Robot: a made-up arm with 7 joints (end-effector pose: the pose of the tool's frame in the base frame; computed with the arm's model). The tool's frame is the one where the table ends.
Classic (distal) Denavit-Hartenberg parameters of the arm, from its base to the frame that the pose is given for. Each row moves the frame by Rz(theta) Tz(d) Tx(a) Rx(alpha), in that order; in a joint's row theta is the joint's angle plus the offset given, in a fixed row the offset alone. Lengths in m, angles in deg.
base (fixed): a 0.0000; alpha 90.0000; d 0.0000; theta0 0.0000
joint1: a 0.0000; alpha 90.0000; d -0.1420; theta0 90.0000
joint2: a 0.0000; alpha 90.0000; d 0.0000; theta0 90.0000
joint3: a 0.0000; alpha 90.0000; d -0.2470; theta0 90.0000
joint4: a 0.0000; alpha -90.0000; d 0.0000; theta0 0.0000
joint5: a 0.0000; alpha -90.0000; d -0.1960; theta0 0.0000
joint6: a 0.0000; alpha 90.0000; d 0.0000; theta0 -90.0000
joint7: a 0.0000; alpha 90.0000; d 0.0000; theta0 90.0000
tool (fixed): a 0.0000; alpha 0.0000; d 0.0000; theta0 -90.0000
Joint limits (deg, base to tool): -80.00..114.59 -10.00..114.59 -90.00..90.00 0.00..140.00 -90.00..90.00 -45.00..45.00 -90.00..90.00
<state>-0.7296 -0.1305 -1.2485 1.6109 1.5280 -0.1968 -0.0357</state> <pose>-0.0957 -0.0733 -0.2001 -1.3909 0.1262 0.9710</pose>
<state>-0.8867 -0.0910 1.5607 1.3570 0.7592 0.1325 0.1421</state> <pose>-0.2350 0.3065 -0.1941 1.0436 -0.8430 1.3519</pose>
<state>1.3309 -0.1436 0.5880 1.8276 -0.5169 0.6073 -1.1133</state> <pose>0.2417 0.2178 0.1033 0.8806 -1.4953 2.0520</pose>
Working (the frame after each row of the table, in the pose's form):
after base (fixed): 0.0000 0.0000 0.0000 1.5708 0.0000 0.0000
after joint1: 0.0000 0.1420 0.0000 0.3759 0.0000 3.1190
after joint2: 0.0000 0.1420 0.0000 0.9469 -1.1380 -1.4031
after joint3: 0.2375 0.1067 -0.0581 0.8354 -0.6102 1.1919
after joint4: 0.2375 0.1067 -0.0581 0.0140 -2.9754 0.9257
after joint5: 0.2417 0.2178 0.1033 0.3103 -2.3360 -1.2359
after joint6: 0.2417 0.2178 0.1033 -0.9113 2.2232 -0.3539
after joint7: 0.2417 0.2178 0.1033 0.4050 1.5651 -1.7608

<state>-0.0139 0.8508 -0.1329 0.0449 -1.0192 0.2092 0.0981</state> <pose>0.0046 0.4741 -0.2929 0.7993 0.6819 -0.9889</pose>
Working (the frame after each row of the table, in the pose's form):
after base (fixed): 0.0000 0.0000 0.0000 1.5708 0.0000 0.0000
after joint1: 0.0000 0.1420 0.0000 2.2368 0.0000 2.2059
after joint2: 0.0000 0.1420 0.0000 0.6548 0.6752 -1.4725
after joint3: -0.0023 0.3277 -0.1629 2.4158 -0.0542 -0.1776
after joint4: -0.0023 0.3277 -0.1629 0.8454 0.0275 -0.1497
after joint5: 0.0046 0.4741 -0.2929 -0.6209 1.0959 -0.4505
after joint6: 0.0046 0.4741 -0.2929 -0.1018 -0.6910 -1.3581
after joint7: 0.0046 0.4741 -0.2929 1.0095 -0.0800 0.4440

